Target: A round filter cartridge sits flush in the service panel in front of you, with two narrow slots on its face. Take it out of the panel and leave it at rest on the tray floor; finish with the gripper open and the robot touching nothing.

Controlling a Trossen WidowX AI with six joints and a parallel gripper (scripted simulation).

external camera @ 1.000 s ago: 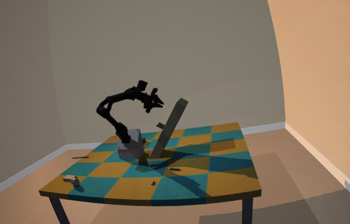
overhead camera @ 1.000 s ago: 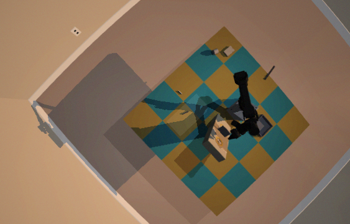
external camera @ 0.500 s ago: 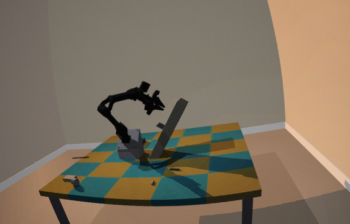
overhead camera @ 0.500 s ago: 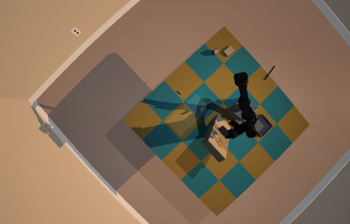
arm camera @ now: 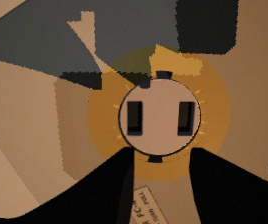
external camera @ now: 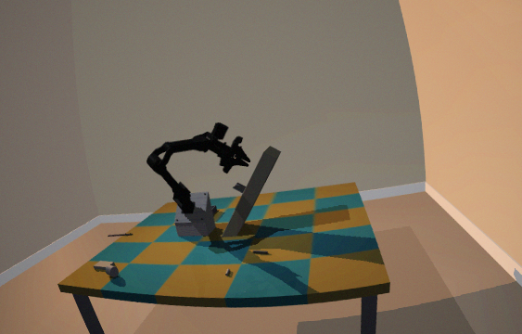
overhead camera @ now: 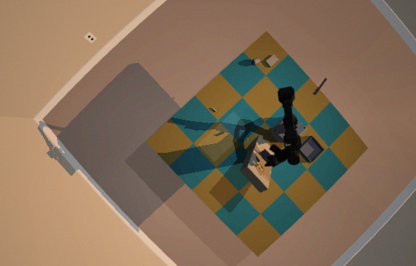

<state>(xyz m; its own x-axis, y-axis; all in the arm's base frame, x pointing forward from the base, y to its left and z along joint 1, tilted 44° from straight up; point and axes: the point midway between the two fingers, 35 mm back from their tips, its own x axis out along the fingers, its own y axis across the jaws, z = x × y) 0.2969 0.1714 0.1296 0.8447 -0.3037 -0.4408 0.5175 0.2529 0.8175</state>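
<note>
The round filter cartridge is 40 mm ahead of my gripper tip and 30 mm below it. Also, from my gripper tip: tan block 590 mm behind, 510 mm to the right, 300 mm below; grey tray 420 mm behind, 240 mm to the left, 300 mm below.
</note>
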